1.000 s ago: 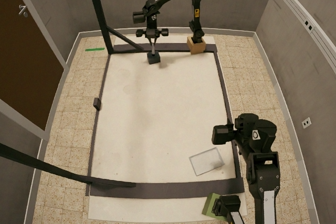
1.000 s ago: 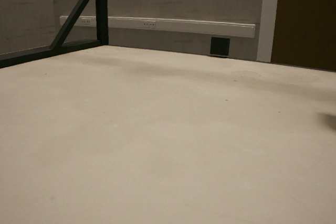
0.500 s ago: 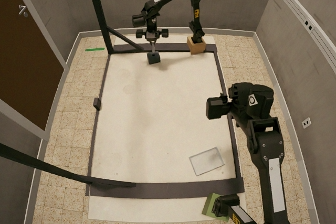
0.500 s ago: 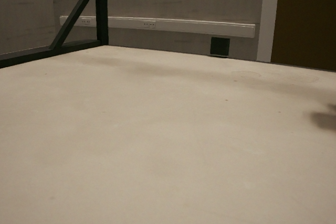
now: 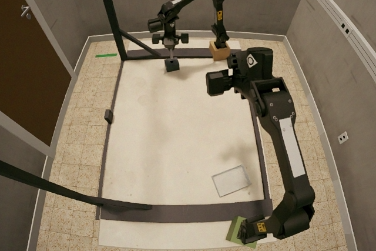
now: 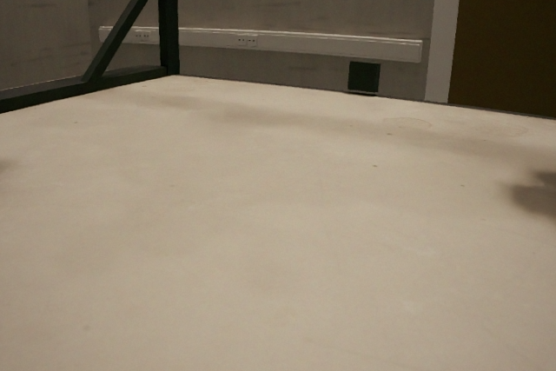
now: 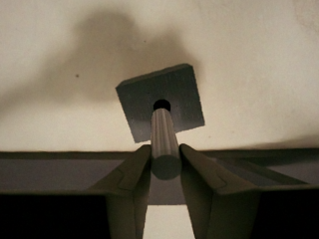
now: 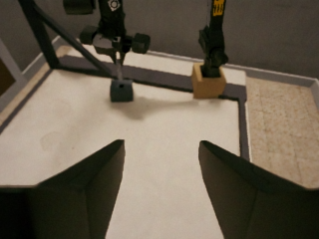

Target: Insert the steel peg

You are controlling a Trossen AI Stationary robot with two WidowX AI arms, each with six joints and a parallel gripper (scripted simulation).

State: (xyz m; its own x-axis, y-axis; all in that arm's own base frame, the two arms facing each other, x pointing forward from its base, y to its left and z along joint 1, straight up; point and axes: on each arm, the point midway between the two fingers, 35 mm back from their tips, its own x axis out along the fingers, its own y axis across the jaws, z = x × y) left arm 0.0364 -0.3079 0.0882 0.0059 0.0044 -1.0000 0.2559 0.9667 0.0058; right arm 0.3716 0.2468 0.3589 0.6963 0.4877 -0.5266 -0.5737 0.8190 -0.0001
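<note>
My left hand is 5 cm above the steel peg. From my left hand the other things lie so: clear flat plate 67 cm to the right, 27 cm ahead, 16 cm below; dark grey block 14 cm below.
</note>
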